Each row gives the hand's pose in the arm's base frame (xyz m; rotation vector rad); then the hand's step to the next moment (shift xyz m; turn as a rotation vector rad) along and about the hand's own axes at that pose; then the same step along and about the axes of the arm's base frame.
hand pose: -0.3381 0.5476 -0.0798 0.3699 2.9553 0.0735
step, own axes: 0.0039 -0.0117 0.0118 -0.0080 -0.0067 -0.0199
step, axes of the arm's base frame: -0.0046 -0.0100 -0.0130 0.0027 -0.0090 0.0204
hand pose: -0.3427 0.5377 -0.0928 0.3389 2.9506 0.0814
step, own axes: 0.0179 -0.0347 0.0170 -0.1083 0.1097 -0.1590
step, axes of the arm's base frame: -0.0219 -0.0291 -0.0222 0.1003 0.0763 0.1821
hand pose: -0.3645 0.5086 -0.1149 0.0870 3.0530 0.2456
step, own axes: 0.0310 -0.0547 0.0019 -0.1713 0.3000 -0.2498
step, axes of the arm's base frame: -0.0335 -0.0517 -0.0130 0.1652 0.2456 0.3068
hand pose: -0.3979 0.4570 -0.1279 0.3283 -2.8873 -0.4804
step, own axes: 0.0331 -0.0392 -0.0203 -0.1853 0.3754 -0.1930
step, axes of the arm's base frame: -0.0198 -0.0504 0.0107 0.1517 0.3354 0.2774
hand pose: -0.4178 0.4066 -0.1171 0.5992 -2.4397 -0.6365
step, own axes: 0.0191 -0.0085 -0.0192 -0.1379 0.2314 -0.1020
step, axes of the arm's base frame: -0.0006 -0.0228 0.0169 0.1012 0.2246 0.1493
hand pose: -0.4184 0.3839 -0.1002 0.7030 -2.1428 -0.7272
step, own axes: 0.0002 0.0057 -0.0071 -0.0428 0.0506 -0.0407
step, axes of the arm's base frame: 0.0041 0.0019 0.0079 0.0438 0.0527 0.0368
